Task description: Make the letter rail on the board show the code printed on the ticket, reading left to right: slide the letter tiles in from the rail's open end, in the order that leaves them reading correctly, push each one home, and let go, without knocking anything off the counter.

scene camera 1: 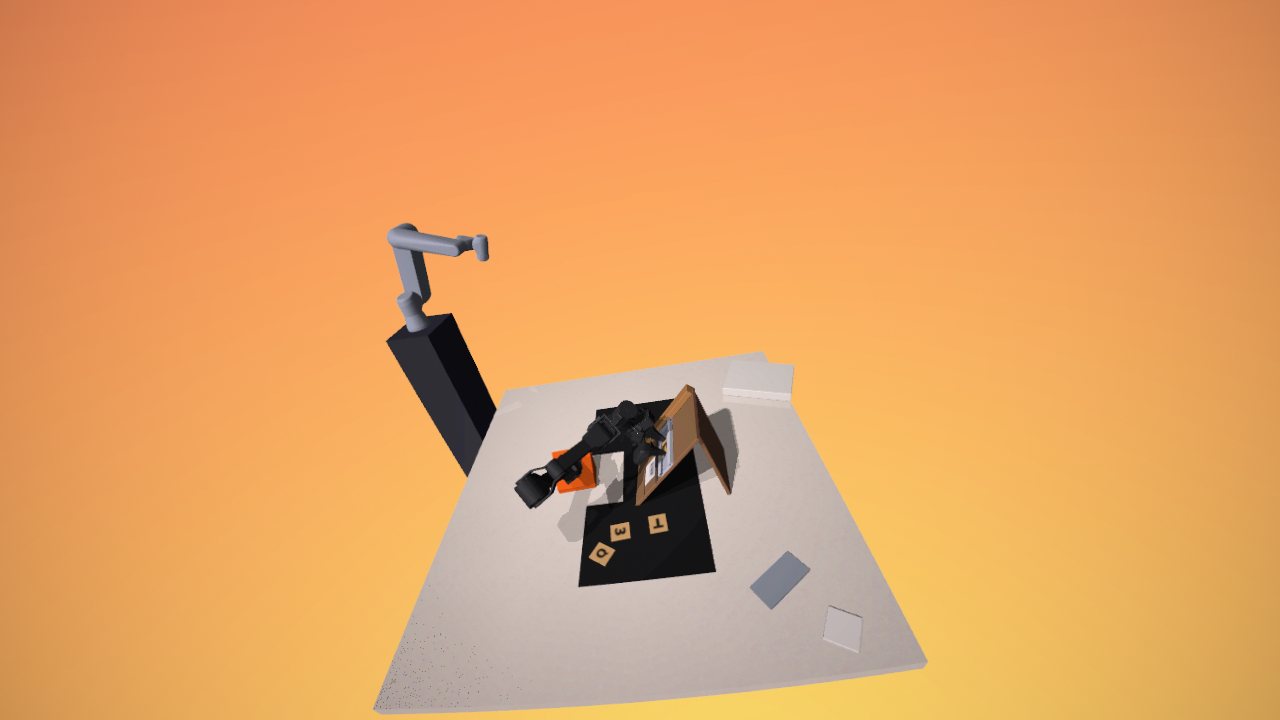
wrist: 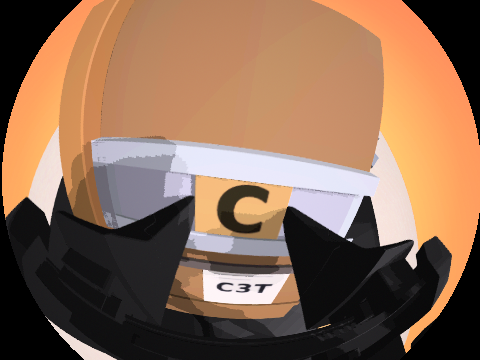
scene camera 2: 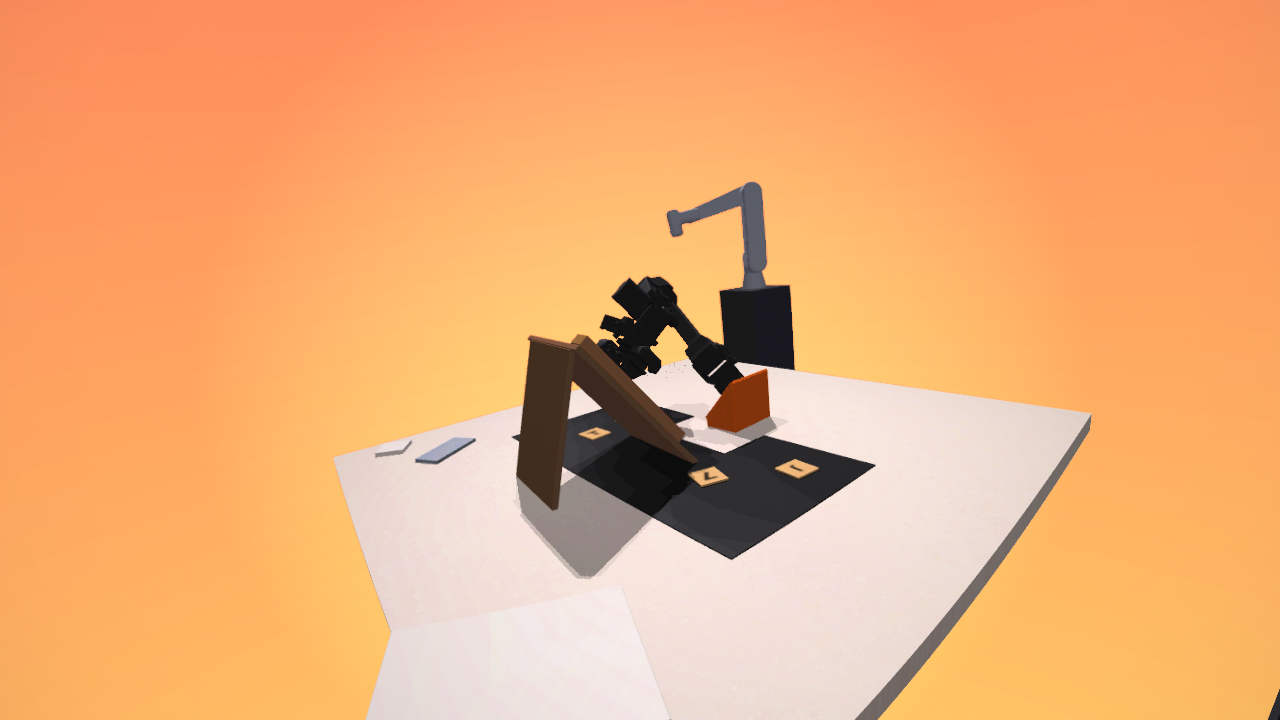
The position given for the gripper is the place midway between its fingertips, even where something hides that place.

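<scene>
The gripper (scene camera 2: 602, 386) is visible in scene camera 1 (scene camera 1: 665, 446) and in the wrist view (wrist: 240, 208) too. With it in the scene are a grey slab, seen in scene camera 1 (scene camera 1: 787, 571) and in scene camera 2 (scene camera 2: 447, 449), and a white square (scene camera 1: 841, 628).
</scene>
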